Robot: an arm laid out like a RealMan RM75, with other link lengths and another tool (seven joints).
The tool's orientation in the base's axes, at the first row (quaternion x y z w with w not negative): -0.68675, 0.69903, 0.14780, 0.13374
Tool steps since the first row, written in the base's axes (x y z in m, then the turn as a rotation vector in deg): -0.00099, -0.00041, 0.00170, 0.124, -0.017, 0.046; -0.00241, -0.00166, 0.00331, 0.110, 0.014, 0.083; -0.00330, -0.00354, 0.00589, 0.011, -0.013, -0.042; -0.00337, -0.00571, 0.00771, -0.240, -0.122, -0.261; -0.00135, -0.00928, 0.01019, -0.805, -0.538, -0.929; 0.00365, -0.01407, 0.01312, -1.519, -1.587, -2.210; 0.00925, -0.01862, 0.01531, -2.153, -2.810, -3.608; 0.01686, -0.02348, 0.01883, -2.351, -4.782, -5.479; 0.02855, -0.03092, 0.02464, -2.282, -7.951, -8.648; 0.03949, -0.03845, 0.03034, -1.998, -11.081, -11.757
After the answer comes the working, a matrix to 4 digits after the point.
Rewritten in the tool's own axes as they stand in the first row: -0.00026, 0.00102, -0.00171, -0.005, -0.123, -0.051; 0.00029, 0.00246, -0.00366, -0.048, -0.108, -0.073; 0.00103, 0.00339, -0.00675, 0.028, -0.012, 0.033; 0.00232, 0.00347, -0.00927, 0.219, 0.232, 0.196; 0.00460, 0.00146, -0.01298, 0.874, 0.776, 0.658; 0.00776, -0.00353, -0.01763, 2.355, 1.447, 1.439; 0.01098, -0.00914, -0.02151, 4.039, 2.033, 2.259; 0.01392, -0.01673, -0.02677, 6.588, 2.162, 3.215; 0.01826, -0.02838, -0.03521, 10.740, 1.979, 4.894; 0.02274, -0.03928, -0.04357, 14.828, 1.583, 6.530
The tool's axes in the first row as the columns of a matrix, in the base's axes (rounded; the answer above uses it unrounded):
-0.0210, -0.9997, -0.0160
-0.9206, 0.0131, 0.3903
-0.3900, 0.0229, -0.9205

